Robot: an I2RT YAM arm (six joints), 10 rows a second.
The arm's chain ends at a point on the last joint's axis. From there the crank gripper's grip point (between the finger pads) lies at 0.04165 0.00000 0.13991 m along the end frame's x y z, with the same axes.
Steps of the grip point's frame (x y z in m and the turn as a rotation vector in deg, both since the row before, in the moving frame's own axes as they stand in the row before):
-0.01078, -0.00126, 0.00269, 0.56, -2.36, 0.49
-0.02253, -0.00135, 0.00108, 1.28, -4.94, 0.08
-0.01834, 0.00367, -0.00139, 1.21, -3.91, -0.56
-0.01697, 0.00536, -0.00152, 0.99, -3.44, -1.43
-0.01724, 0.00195, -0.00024, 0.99, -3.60, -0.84
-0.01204, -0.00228, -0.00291, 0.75, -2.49, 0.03
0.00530, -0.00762, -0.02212, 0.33, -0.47, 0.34
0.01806, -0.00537, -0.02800, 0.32, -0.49, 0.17
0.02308, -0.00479, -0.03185, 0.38, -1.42, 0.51
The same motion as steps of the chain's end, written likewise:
-0.00499, -0.00022, 0.00110, 0.56, -2.36, 0.49
-0.01033, 0.00176, -0.00195, 1.28, -4.94, 0.08
-0.00869, 0.00701, -0.00387, 1.21, -3.91, -0.56
-0.00846, 0.00873, -0.00374, 0.99, -3.44, -1.43
-0.00835, 0.00493, -0.00255, 0.99, -3.60, -0.84
-0.00592, -0.00046, -0.00458, 0.75, -2.49, 0.03
0.00645, -0.00706, -0.02246, 0.33, -0.47, 0.34
0.01926, -0.00471, -0.02835, 0.32, -0.49, 0.17
0.02656, -0.00421, -0.03284, 0.38, -1.42, 0.51

